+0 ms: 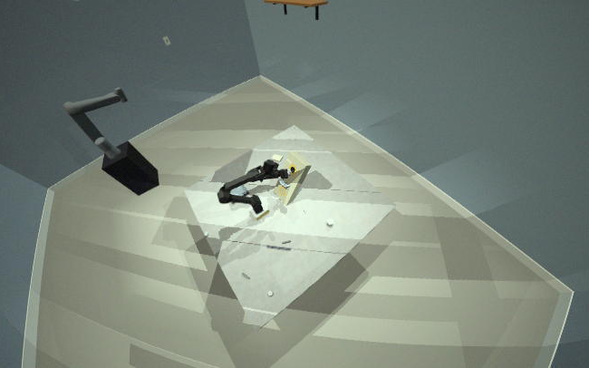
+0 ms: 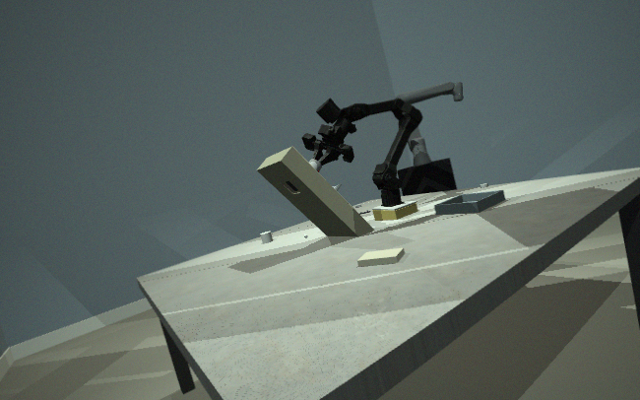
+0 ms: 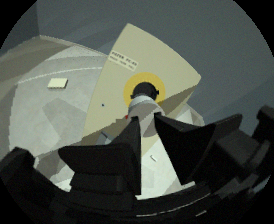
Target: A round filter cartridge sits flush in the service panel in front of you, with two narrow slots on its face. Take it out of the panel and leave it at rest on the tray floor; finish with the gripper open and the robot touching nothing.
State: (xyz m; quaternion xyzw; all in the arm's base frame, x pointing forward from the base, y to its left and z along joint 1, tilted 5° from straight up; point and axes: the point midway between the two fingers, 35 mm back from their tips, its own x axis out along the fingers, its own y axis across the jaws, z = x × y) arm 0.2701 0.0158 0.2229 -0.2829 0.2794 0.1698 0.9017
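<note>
My gripper tip is 100 mm above the service panel, 30 mm short of it and 10 mm to the right of it. Round my gripper tip: round filter cartridge 10 mm below, 10 mm ahead; then beige block 380 mm to the left, 240 mm below, 80 mm ahead; then small white cylinder 400 mm to the right, 230 mm below, 110 mm ahead.
</note>
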